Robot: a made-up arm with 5 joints.
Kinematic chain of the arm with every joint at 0, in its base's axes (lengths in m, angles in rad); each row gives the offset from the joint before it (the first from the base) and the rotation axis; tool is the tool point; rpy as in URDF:
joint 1: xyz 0.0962 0 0.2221 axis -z
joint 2: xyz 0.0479 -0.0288 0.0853 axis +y
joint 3: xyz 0.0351 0 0.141 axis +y
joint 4: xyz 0.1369 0 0.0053 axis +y
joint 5: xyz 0.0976 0.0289 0 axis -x
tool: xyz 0 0 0 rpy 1.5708 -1.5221 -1.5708
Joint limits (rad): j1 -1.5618..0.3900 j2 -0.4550..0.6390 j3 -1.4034..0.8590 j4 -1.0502..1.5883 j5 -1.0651..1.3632
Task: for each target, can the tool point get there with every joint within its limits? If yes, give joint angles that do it. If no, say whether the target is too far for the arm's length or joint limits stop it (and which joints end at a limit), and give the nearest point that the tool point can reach.
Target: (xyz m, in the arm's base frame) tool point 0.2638 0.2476 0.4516
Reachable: yes | joints -0.9755 -0.1297 0.1868 -0.0811 -0.5023
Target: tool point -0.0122 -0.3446 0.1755
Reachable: no: joint limits stop it (at a limit: joint 1, joint 2, joint 3) | nearest point 0.1814 -0.0349 0.2128 | short by 0.367 m
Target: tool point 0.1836 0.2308 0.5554
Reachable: yes | joints -1.2083 -0.1760 -0.6250 0.7906 -0.1316
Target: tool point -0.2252 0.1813 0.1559
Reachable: no: joint limits stop it (at a limit: joint 1, joint 2, joint 3) | nearest point 0.0977 0.1781 0.1659 | short by 0.323 m
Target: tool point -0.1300 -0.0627 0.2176
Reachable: no: joint limits stop it (at a limit: joint 1, joint 2, joint 3) | nearest point 0.0968 0.0795 0.2452 | short by 0.269 m
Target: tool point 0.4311 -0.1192 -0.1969
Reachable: no: too far | nearest point 0.3159 -0.0782 0.1767 | short by 0.393 m
